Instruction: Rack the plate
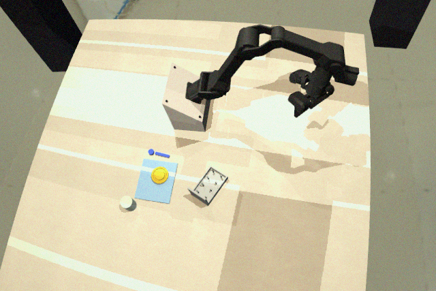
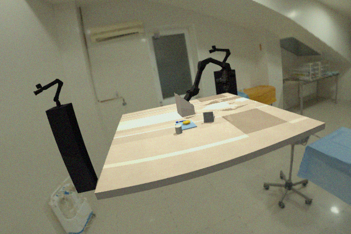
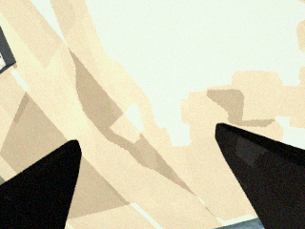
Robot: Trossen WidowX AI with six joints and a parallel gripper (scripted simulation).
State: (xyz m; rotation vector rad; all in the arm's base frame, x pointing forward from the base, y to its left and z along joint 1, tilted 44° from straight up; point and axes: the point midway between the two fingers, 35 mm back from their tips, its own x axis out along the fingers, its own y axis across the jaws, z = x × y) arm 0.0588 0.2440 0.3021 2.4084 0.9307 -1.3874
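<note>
Right now the plate is 200 mm ahead of my gripper tip, 480 mm to the right of it and 110 mm below it. The rest, counted from my gripper tip: dish rack: 230 mm ahead, 310 mm to the right, 110 mm below; then blue spoon: 120 mm ahead, 510 mm to the right, 130 mm below; then light blue mat: 220 mm ahead, 500 mm to the right, 130 mm below.
</note>
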